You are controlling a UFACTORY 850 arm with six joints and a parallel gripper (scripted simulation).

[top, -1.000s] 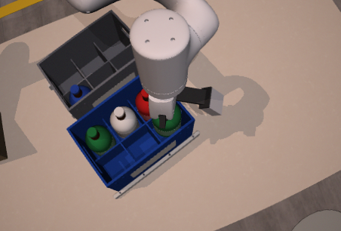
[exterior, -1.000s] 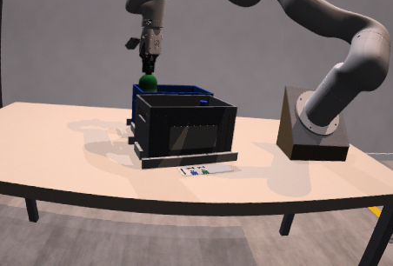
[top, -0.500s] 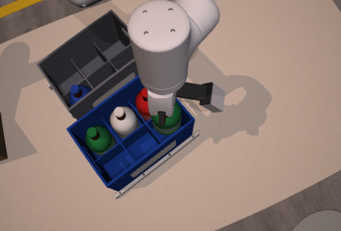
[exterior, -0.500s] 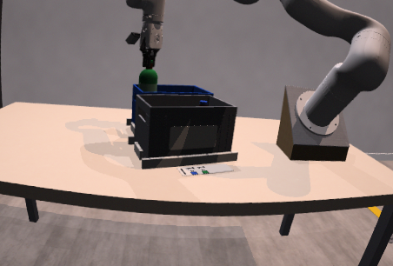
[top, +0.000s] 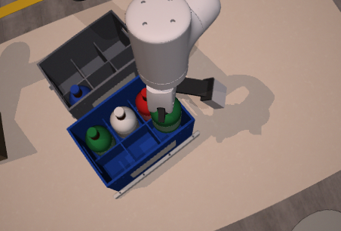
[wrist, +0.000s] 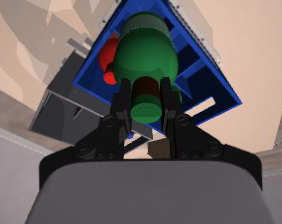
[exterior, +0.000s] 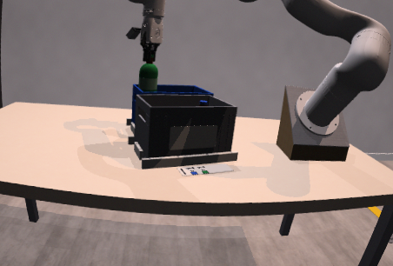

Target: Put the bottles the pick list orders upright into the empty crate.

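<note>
Right now the green-label bottle is 7 cm below my hand. Also, from my hand: white bottle 21 cm below, 10 cm behind, 7 cm to the left; then blue crate 21 cm below, 10 cm behind, 2 cm to the left; then red-label bottle 21 cm below, 9 cm to the left, 2 cm behind.
</note>
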